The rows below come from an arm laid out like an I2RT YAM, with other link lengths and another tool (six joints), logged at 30 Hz.
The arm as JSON. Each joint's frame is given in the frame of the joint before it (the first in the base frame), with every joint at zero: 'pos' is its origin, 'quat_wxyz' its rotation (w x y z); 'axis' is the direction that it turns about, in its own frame. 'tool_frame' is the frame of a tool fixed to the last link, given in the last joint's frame.
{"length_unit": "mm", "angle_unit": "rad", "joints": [
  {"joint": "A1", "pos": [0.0, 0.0, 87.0], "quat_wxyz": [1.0, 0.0, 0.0, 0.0], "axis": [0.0, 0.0, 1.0]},
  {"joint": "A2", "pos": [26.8, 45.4, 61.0], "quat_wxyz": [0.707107, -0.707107, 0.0, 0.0], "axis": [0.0, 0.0, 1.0]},
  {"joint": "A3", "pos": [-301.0, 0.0, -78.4], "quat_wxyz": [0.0, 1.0, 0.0, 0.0], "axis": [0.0, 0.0, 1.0]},
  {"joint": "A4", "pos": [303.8, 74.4, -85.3], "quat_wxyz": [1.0, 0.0, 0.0, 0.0], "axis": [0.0, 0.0, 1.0]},
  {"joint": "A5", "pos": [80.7, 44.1, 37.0], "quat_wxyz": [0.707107, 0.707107, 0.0, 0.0], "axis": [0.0, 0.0, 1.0]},
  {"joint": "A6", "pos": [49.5, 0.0, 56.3], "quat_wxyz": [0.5, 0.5, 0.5, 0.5], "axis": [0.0, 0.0, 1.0]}
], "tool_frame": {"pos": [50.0, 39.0, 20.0], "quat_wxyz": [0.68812, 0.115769, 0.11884, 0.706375]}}
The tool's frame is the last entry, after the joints.
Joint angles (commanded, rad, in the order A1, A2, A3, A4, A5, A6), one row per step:
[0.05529 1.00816 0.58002 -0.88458 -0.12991 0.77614]
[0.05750 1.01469 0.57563 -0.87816 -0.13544 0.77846]
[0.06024 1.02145 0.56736 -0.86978 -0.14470 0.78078]
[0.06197 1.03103 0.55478 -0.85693 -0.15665 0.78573]
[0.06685 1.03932 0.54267 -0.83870 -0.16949 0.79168]
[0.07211 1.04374 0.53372 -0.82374 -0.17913 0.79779]
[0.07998 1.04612 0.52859 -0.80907 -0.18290 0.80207]
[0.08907 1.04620 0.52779 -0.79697 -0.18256 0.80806]
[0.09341 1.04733 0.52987 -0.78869 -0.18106 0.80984]
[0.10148 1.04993 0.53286 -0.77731 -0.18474 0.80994]
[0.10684 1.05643 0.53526 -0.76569 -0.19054 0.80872]
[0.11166 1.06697 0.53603 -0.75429 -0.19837 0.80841]
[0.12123 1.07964 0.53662 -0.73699 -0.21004 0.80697]
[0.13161 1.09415 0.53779 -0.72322 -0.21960 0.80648]
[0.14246 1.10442 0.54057 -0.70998 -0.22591 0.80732]
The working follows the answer.
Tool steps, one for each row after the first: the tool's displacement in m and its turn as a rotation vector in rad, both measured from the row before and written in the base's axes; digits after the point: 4 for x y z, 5 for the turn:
[0.0002 0.0009 -0.0021 0.00565 0.00513 0.00138]
[-0.0005 0.0011 -0.0033 0.00911 0.00752 0.00281]
[-0.0008 0.0013 -0.0049 0.01214 0.01081 -0.00015]
[-0.0001 0.0019 -0.0047 0.01363 0.00402 0.00218]
[0.0000 0.0018 -0.0033 0.01079 0.00022 0.00167]
[0.0008 0.0017 -0.0021 0.00514 -0.00602 0.00468]
[0.0014 0.0018 -0.0006 0.00198 -0.01000 0.00330]
[0.0017 0.0008 0.0001 -0.00018 -0.00896 0.00226]
[0.0023 0.0017 0.0001 0.00470 -0.01135 0.00896]
[0.0023 0.0014 -0.0005 0.00602 -0.00716 0.00812]
[0.0019 0.0015 -0.0014 0.00757 -0.00087 0.00731]
[0.0026 0.0025 -0.0019 0.01136 -0.00422 0.01424]
[0.0021 0.0025 -0.0019 0.00902 0.00061 0.01358]
[0.0024 0.0026 -0.0009 0.00698 -0.00465 0.01189]

Tool pose at each row, in the base's axes (x y z in m, rotation vector in rad; rounded; the steps above come from the unrounded poses):
[0.1383 0.0237 0.1793 1.12011 2.86741 -0.13251]
[0.1385 0.0245 0.1772 1.12039 2.87481 -0.12749]
[0.1380 0.0257 0.1739 1.11977 2.88636 -0.11886]
[0.1372 0.0270 0.1690 1.12481 2.90037 -0.10789]
[0.1372 0.0290 0.1643 1.12474 2.91021 -0.09058]
[0.1372 0.0308 0.1610 1.12390 2.91531 -0.07507]
[0.1380 0.0325 0.1589 1.11599 2.91446 -0.06406]
[0.1394 0.0342 0.1583 1.10848 2.90819 -0.05539]
[0.1411 0.0350 0.1584 1.10249 2.90149 -0.05051]
[0.1434 0.0367 0.1586 1.08679 2.89791 -0.03707]
[0.1458 0.0380 0.1581 1.07380 2.89789 -0.02413]
[0.1477 0.0395 0.1567 1.06408 2.90341 -0.01241]
[0.1503 0.0420 0.1548 1.04379 2.91067 0.00686]
[0.1524 0.0445 0.1530 1.02550 2.92097 0.02021]
[0.1547 0.0471 0.1520 1.00767 2.92493 0.03319]

